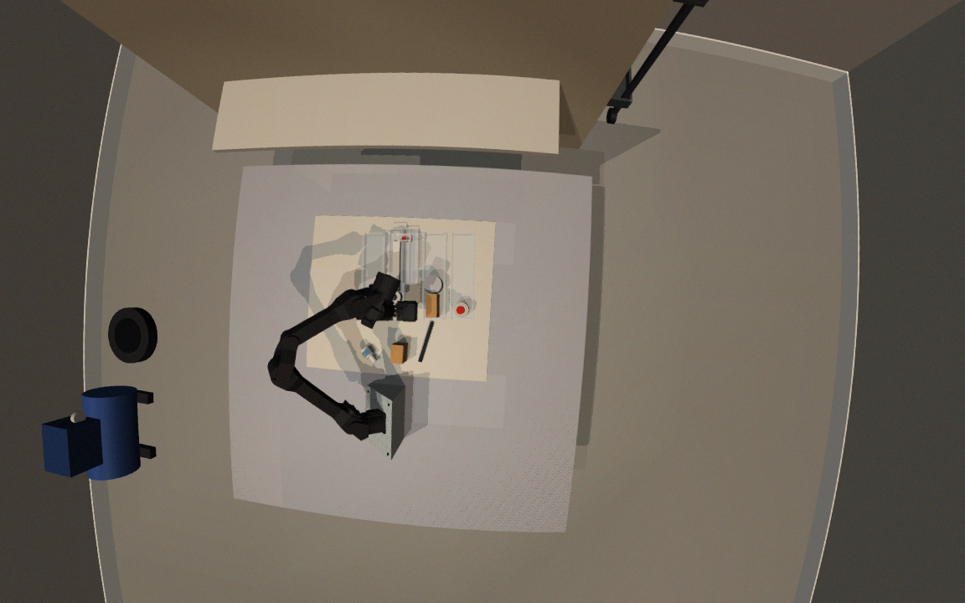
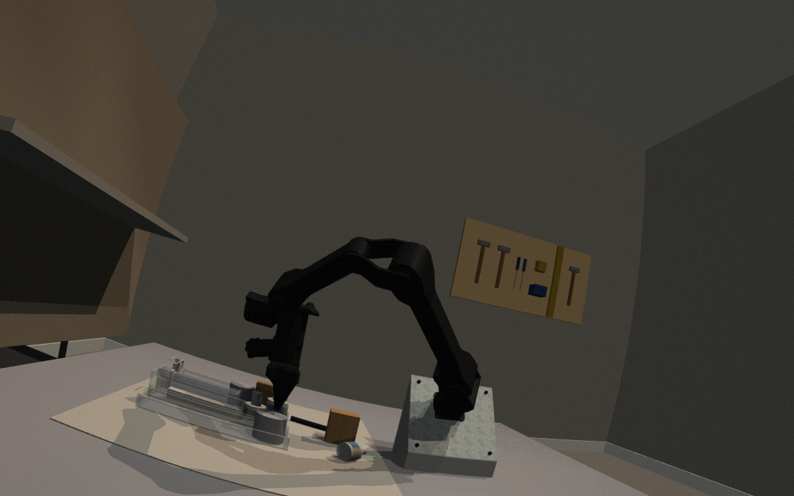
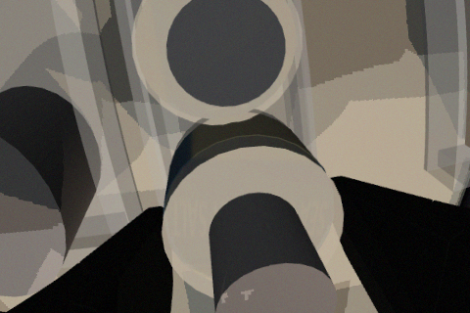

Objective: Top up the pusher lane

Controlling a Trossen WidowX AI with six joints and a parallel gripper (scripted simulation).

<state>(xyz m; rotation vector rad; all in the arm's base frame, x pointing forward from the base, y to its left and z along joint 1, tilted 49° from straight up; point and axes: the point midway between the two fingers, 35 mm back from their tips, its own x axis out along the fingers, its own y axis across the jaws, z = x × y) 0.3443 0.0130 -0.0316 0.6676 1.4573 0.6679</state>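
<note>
The black rod lies 100 mm behind my gripper tip, 100 mm to the right of it and 50 mm below it. From my gripper tip the other things lie so: grey pusher plate 150 mm ahead, 30 mm to the right.
</note>
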